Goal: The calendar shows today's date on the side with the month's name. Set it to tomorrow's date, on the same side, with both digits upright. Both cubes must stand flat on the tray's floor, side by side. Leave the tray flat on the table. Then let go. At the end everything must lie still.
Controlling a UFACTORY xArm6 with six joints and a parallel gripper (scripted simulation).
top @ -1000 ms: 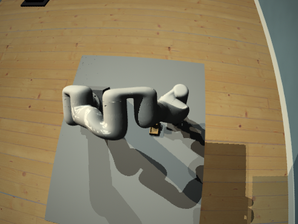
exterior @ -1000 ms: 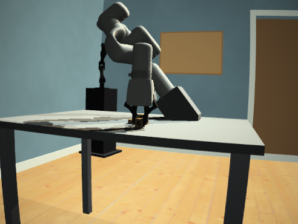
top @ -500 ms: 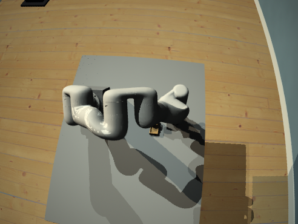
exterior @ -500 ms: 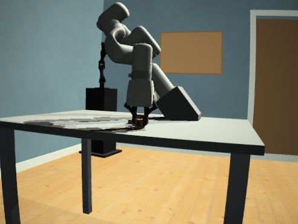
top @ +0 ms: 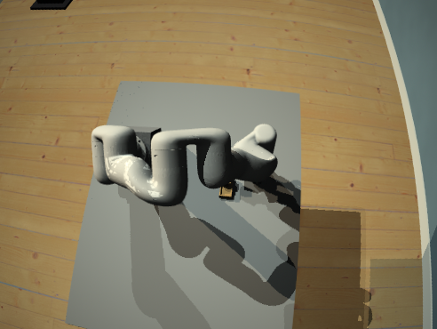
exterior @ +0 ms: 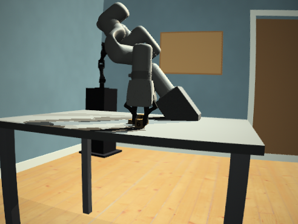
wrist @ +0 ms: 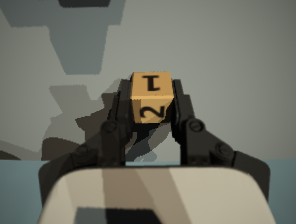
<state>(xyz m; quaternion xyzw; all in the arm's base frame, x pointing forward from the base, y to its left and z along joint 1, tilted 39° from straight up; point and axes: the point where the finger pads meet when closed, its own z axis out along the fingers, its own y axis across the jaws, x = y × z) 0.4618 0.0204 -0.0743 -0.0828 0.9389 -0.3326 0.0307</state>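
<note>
My gripper is now 1 cm above the wooden number cube. Also, from my hand: wooden calendar tray (10 cm behind, 6 cm to the right, 2 cm below).
</note>
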